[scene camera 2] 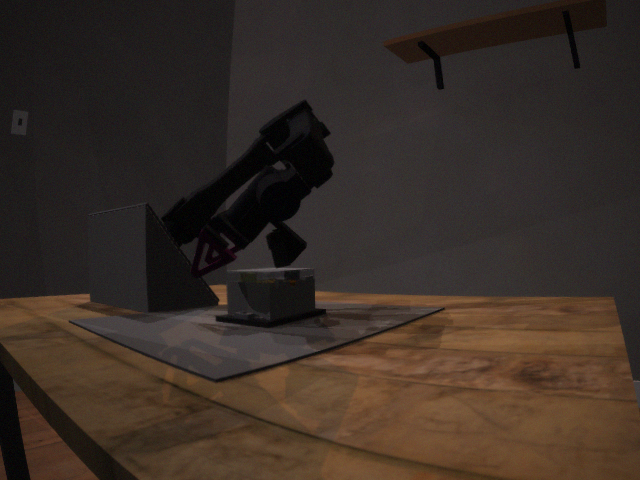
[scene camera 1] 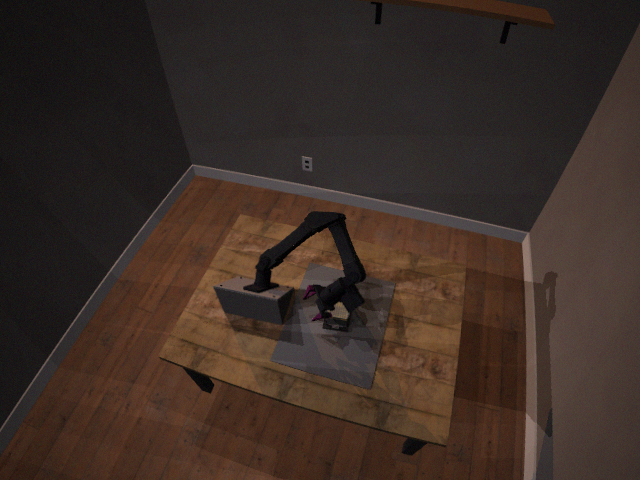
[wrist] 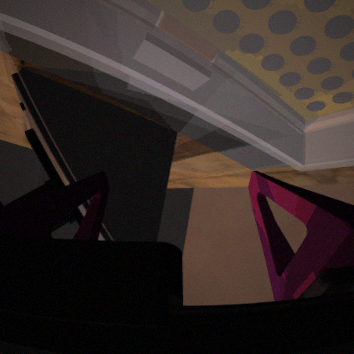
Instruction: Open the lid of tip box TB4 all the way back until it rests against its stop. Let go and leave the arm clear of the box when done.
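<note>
The tip box (scene camera 1: 336,324) (scene camera 2: 294,299) (wrist: 325,145) is small and grey, with clear upper parts and a yellow perforated rack (wrist: 287,65) inside. It stands upright on the mat, and its label cannot be read. Its clear lid (scene camera 2: 271,270) lies level across the top and looks closed. My gripper (scene camera 1: 309,308) (scene camera 2: 215,265) (wrist: 178,178) is open wide, with its magenta fingers apart and nothing between them. It is beside the box, on the side toward the arm's base, near lid height and apart from it. The wrist hides part of the box in scene camera 1.
The grey mat (scene camera 1: 320,356) (scene camera 2: 232,356) lies on the wooden table (scene camera 1: 413,351) (scene camera 2: 465,413). The arm stands on a grey wedge-shaped base block (scene camera 1: 253,307) (scene camera 2: 118,258), close behind the fingers. A dark wrist part hangs just above the box. A wall shelf (scene camera 1: 480,11) (scene camera 2: 496,31) is high up.
</note>
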